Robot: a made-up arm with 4 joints. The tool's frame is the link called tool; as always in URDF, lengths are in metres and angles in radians.
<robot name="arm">
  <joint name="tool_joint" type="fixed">
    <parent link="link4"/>
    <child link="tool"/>
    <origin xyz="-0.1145 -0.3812 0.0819" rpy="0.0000 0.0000 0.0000"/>
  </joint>
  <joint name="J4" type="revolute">
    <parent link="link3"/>
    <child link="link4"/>
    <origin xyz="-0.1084 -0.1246 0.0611" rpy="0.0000 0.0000 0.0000"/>
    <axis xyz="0 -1 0"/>
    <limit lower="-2.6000" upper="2.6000" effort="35" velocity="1.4"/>
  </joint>
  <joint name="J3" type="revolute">
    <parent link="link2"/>
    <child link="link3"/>
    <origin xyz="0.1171 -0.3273 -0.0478" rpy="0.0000 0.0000 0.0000"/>
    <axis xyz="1 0 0"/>
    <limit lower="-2.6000" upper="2.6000" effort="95" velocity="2.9"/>
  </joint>
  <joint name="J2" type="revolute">
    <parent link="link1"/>
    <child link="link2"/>
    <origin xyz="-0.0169 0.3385 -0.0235" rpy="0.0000 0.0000 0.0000"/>
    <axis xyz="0 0 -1"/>
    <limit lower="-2.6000" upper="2.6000" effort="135" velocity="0.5"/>
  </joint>
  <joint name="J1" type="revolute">
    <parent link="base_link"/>
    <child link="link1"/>
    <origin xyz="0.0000 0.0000 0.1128" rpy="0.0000 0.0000 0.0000"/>
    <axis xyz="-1 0 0"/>
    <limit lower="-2.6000" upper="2.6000" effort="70" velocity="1.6"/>
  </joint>
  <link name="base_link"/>
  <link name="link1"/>
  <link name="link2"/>
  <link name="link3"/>
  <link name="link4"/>
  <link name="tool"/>
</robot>
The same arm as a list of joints. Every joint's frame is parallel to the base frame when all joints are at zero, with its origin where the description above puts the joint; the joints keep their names.
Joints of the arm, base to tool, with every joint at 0 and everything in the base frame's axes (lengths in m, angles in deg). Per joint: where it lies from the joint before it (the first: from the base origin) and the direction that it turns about. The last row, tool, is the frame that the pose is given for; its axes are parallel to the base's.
J1: xyz 0 0 0.1128 axis -x
J2: xyz -0.0169 0.3385 -0.0235 axis -z
J3: xyz 0.1171 -0.3273 -0.0478 axis +x
J4: xyz -0.1084 -0.1246 0.0611 axis -y
tool: xyz -0.1145 -0.3812 0.0819
Joint limits (deg, base to tool): -148.97..148.97 -148.97..148.97 -148.97..148.97 -148.97..148.97

